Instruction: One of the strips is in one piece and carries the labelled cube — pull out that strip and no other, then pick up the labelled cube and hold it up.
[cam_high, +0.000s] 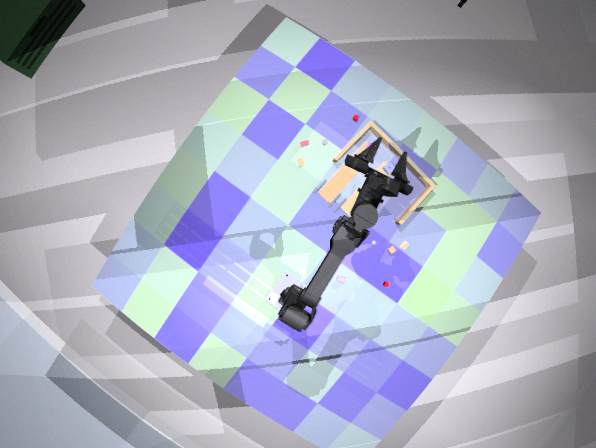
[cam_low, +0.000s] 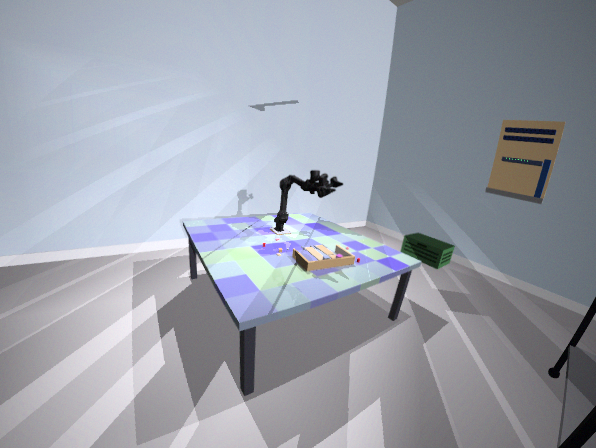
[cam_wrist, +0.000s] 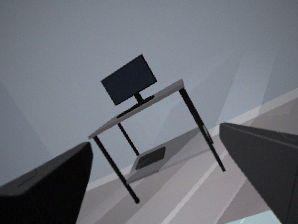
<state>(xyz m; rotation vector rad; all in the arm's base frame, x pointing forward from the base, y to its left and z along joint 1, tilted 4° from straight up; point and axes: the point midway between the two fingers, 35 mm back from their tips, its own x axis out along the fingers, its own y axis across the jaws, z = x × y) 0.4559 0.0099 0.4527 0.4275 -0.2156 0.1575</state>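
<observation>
Right now the strip is 90 mm behind my gripper tip, 50 mm to the left of it and 440 mm below it.
</observation>
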